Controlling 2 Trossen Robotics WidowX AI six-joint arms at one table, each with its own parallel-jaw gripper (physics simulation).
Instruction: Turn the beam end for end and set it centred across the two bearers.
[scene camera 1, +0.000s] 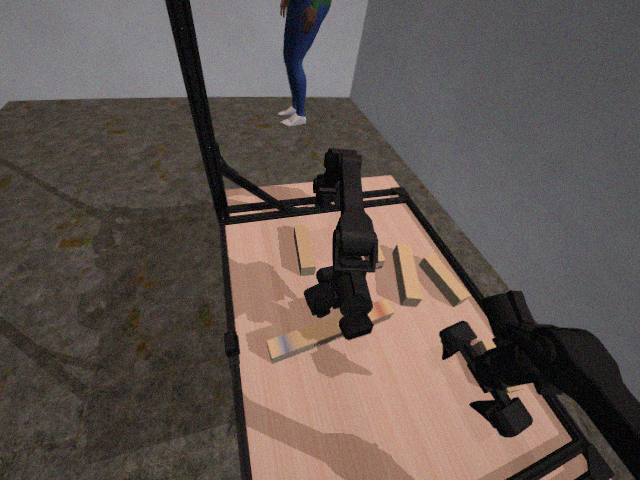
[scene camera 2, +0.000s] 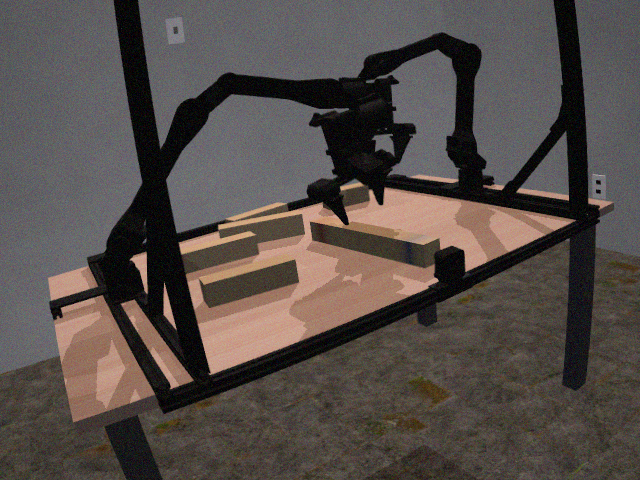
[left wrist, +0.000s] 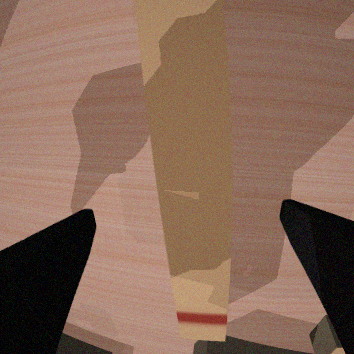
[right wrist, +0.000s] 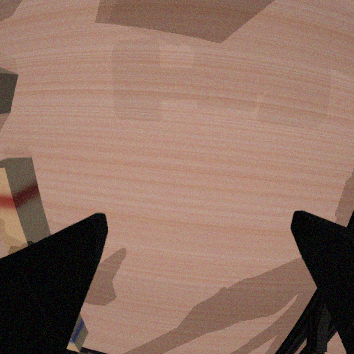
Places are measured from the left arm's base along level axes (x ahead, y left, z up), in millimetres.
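Pixels of known places: left gripper, fingertip midpoint: (scene camera 1: 338, 320) (scene camera 2: 364, 214) (left wrist: 188, 214); right gripper, fingertip midpoint: (scene camera 1: 457, 380) (right wrist: 201, 222); left arm's base, origin of the base link: (scene camera 1: 322, 202) (scene camera 2: 126, 296); right arm's base, origin of the base link: (scene camera 2: 471, 190).
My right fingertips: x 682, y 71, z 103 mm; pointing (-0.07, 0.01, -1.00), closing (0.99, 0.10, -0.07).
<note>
Ahead of a thing's pixels: the offset from my right fingertips to its top centre.
The beam @(189 mm right, 203 mm back, 78 mm down) (scene camera 1: 305, 338) (scene camera 2: 372, 241) (left wrist: 192, 150) (right wrist: 32, 220) lies flat on the table, its blue-banded end at the left in scene camera 1 and its red-banded end at the right. My left gripper (scene camera 1: 355, 312) (scene camera 2: 363, 212) (left wrist: 188, 214) is open over the beam, near its red end, with a finger to each side. My right gripper (scene camera 1: 459, 379) (right wrist: 201, 222) is open and empty, off to the beam's side; scene camera 2 partly hides it. Two near-parallel plain blocks @(198 mm right, 474 mm back, 78 mm down) (scene camera 2: 250, 281) @(24 mm left, 450 mm back, 78 mm down) (scene camera 2: 219, 253) lie apart; whether these are the bearers I cannot tell.
More plain blocks lie around: one @(92 mm left, 313 mm back, 72 mm down) (scene camera 1: 406, 275) close to the beam's red end, one @(208 mm left, 268 mm back, 78 mm down) (scene camera 1: 445, 279) slanted near the table's edge rail, and one @(196 mm left, 0 mm ahead, 75 mm down) (scene camera 2: 354, 195) at the far side, partly behind the right arm in scene camera 1. A black frame post (scene camera 1: 199, 113) rises at a table corner.
</note>
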